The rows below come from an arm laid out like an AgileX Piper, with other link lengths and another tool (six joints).
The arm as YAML. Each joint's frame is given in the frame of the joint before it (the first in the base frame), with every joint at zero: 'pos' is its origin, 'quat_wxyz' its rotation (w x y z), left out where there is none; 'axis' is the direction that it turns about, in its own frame. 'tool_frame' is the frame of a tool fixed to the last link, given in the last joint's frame.
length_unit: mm
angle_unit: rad
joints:
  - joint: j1
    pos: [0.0, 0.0, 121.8]
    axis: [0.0, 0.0, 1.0]
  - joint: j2
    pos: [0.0, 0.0, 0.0]
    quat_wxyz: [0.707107, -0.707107, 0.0, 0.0]
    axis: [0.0, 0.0, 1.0]
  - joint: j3
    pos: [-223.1, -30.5, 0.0]
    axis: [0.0, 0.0, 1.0]
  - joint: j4
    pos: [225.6, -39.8, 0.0]
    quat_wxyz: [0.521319, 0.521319, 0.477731, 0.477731]
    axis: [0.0, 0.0, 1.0]
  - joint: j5
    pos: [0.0, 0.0, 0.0]
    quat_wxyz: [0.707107, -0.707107, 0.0, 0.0]
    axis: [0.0, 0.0, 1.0]
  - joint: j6
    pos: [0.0, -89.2, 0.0]
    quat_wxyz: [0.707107, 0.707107, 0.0, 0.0]
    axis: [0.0, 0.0, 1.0]
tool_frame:
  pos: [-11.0, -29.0, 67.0]
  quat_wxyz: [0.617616, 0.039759, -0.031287, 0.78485]
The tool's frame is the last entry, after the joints.
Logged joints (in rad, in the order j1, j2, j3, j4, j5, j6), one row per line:
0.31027 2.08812 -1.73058 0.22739 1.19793 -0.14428
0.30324 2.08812 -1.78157 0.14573 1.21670 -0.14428
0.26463 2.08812 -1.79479 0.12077 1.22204 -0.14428
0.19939 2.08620 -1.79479 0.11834 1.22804 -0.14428
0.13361 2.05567 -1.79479 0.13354 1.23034 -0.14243
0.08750 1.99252 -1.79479 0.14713 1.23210 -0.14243
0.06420 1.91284 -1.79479 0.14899 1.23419 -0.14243
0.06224 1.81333 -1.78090 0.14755 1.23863 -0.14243
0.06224 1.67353 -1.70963 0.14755 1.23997 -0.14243
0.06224 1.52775 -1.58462 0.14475 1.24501 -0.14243
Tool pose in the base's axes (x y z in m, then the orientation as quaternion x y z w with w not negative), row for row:
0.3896 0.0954 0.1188 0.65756 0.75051 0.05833 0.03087
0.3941 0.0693 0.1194 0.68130 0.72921 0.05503 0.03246
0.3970 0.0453 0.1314 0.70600 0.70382 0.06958 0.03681
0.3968 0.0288 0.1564 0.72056 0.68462 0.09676 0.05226
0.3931 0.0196 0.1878 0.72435 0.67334 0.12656 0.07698
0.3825 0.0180 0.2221 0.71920 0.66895 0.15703 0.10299
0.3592 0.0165 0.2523 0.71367 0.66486 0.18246 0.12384
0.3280 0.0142 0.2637 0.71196 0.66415 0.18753 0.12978
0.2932 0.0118 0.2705 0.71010 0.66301 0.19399 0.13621
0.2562 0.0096 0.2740 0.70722 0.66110 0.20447 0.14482
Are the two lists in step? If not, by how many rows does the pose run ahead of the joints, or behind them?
The pose runs 2 rows ahead of the joints: the pose in row i belongs to the joints in row i + 2.
